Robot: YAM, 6 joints.
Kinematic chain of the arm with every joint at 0, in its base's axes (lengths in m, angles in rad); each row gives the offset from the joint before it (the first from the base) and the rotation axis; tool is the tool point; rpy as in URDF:
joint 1: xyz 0 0 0.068 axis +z
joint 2: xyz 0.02 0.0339 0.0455 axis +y
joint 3: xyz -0.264 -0.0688 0 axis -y
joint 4: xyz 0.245 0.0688 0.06 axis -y
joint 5: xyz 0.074 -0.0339 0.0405 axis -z
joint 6: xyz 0.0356 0 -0.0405 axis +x
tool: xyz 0 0 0 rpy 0 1.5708 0
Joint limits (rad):
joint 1: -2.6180..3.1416
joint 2: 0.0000..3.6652
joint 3: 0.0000..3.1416
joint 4: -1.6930..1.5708
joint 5: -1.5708..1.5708
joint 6: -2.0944..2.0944
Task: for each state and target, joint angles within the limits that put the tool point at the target. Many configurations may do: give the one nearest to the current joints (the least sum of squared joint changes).
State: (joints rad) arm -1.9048 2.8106 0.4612 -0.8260 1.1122 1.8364
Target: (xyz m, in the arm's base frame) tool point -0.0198 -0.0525 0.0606
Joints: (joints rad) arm -1.3801 2.5548 0.3222 -1.2455 0.9713 1.8364
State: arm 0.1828 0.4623 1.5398 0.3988 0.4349 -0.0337
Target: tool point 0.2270 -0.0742 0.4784
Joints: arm -0.2478 1.1161 1.2235 0.2994 0.4740 -0.0337
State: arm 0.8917 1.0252 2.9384 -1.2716 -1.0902 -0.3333
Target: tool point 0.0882 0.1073 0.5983
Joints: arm 0.6609 1.4743 2.5971 -1.3947 -1.0323 -0.3333
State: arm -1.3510 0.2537 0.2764 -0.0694 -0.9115 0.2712
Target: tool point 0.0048 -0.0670 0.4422
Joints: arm -1.8288 0.4473 0.8905 0.1281 -0.6567 0.2712
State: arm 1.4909 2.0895 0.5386 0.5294 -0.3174 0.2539
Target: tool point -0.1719 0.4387 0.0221
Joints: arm 1.9219 2.4661 1.3035 0.6237 -0.3001 0.2539
